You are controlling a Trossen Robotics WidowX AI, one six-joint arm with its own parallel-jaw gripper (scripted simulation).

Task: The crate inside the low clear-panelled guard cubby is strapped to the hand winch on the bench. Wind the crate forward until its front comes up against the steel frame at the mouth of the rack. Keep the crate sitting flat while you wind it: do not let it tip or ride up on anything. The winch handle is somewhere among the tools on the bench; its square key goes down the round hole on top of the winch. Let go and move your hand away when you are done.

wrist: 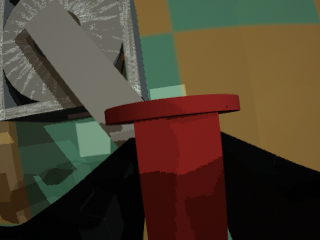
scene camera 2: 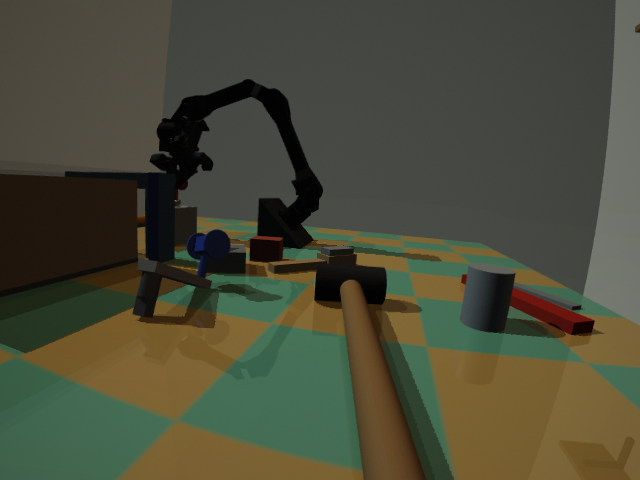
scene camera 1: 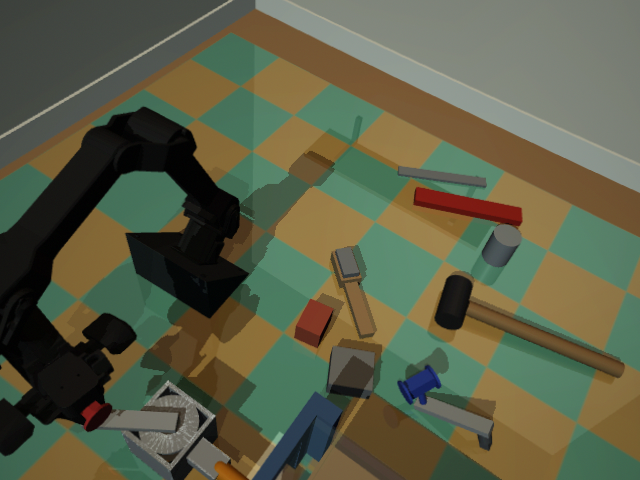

Labels:
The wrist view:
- my gripper: 173, 145
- red knob: 178, 140
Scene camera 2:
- my gripper: 172, 189
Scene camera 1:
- my gripper: 95, 416
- mallet: 454, 304
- red block: 311, 327

